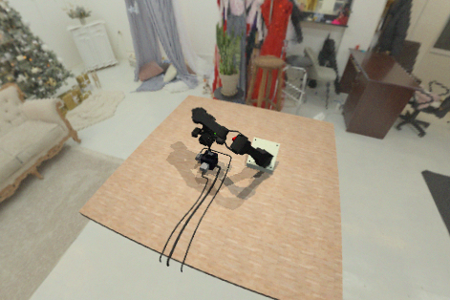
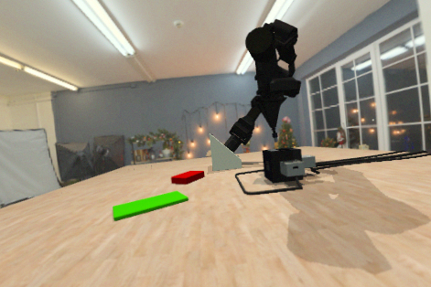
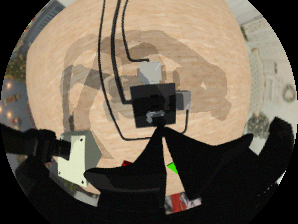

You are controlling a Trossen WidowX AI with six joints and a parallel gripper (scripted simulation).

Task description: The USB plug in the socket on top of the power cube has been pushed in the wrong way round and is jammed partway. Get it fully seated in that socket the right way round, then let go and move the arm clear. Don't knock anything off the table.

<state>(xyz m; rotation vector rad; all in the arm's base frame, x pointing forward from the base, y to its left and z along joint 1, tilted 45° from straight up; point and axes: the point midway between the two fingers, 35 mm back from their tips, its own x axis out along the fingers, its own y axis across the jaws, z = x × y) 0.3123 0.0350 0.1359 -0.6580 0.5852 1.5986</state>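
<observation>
Now: the usb plug 20 mm below my gripper tip. The rest, counted from my gripper tip: usb socket: 10 mm to the right, 70 mm below; then flat red block: 80 mm behind, 260 mm to the right, 130 mm below; then flat green block: 120 mm ahead, 290 mm to the right, 130 mm below.
</observation>
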